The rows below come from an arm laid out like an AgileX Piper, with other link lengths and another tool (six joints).
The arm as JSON. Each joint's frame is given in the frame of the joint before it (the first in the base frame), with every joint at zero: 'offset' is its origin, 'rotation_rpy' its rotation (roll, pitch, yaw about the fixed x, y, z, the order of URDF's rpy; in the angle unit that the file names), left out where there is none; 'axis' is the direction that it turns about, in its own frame. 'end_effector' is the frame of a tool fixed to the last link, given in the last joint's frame.
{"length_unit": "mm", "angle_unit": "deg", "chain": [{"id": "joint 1", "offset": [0.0, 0.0, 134.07], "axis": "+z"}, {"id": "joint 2", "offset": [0.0, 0.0, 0.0], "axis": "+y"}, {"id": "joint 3", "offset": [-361.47, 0.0, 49.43], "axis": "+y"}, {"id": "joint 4", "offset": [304.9, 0.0, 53.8], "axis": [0.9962, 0.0, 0.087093]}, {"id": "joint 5", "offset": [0.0, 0.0, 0.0], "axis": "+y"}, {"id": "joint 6", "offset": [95.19, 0.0, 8.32], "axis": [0.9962, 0.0, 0.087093]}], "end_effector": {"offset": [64.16, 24.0, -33.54], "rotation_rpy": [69.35, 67.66, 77.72]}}
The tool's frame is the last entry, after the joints.
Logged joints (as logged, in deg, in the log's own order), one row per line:
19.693 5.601 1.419 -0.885 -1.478 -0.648
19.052 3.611 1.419 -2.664 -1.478 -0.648
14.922 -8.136 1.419 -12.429 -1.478 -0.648
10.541 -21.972 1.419 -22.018 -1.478 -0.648
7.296 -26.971 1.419 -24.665 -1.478 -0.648
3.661 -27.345 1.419 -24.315 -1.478 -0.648
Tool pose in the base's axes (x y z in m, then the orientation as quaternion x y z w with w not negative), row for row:
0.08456 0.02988 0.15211 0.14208 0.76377 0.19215 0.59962
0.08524 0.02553 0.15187 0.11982 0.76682 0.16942 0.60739
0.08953 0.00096 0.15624 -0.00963 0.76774 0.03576 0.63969
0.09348 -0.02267 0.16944 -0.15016 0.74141 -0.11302 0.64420
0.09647 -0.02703 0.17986 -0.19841 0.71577 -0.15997 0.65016
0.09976 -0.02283 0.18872 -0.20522 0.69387 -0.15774 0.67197
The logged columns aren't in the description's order. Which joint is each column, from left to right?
Columns, left to right: joint 5, joint 4, joint 3, joint 6, joint 1, joint 2.
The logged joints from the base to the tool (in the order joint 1, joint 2, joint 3, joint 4, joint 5, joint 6), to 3 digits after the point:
-1.478 -0.648 1.419 5.601 19.693 -0.885
-1.478 -0.648 1.419 3.611 19.052 -2.664
-1.478 -0.648 1.419 -8.136 14.922 -12.429
-1.478 -0.648 1.419 -21.972 10.541 -22.018
-1.478 -0.648 1.419 -26.971 7.296 -24.665
-1.478 -0.648 1.419 -27.345 3.661 -24.315

